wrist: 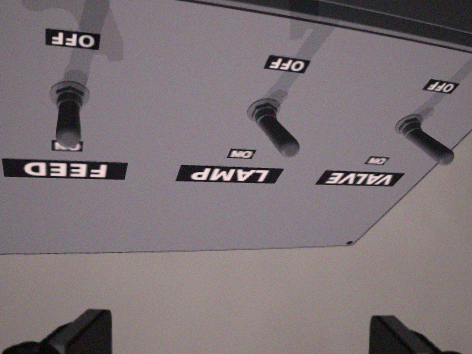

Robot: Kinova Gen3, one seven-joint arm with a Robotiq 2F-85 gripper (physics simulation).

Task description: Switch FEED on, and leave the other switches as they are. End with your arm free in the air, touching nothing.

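Places are measured from the arm's base along level axes (x back, y right, z up), in millimetres.
Pixels of known places: gripper, between the fingertips: [240,342].
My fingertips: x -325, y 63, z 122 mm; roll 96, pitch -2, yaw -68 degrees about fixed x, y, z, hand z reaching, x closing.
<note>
For each thing: its top centre in the pictures, then the offset to it from my fingertips.
- FEED switch, centre of its top: [67,152] dx -105, dy +54, dz -77 mm
- LAMP switch, centre of its top: [277,161] dx -105, dy -66, dz -77 mm
- VALVE switch, centre of its top: [429,168] dx -105, dy -186, dz -77 mm
- corner screw, centre of its top: [349,244] dx -293, dy -244, dz -16 mm
The panel [165,215] shows upside down in the wrist view, with ON labels lower than OFF labels. The FEED switch [69,117] is at the left. Its dark lever points down the view, and its tip overlaps the ON label. The LAMP switch [277,132] is at the centre and the VALVE switch [429,142] at the right; their levers point down and right. The slanted view does not show surely which way each lever is thrown. My gripper [240,332] is open and empty at the bottom of the view, apart from the switches.
The panel box's dark side [400,25] runs along the top right. The panel's near edge crosses below the labels, with a corner screw [349,243] at the right. A plain beige-grey surface [240,285] shows beyond that edge. Shadows fall across the panel's upper part.
</note>
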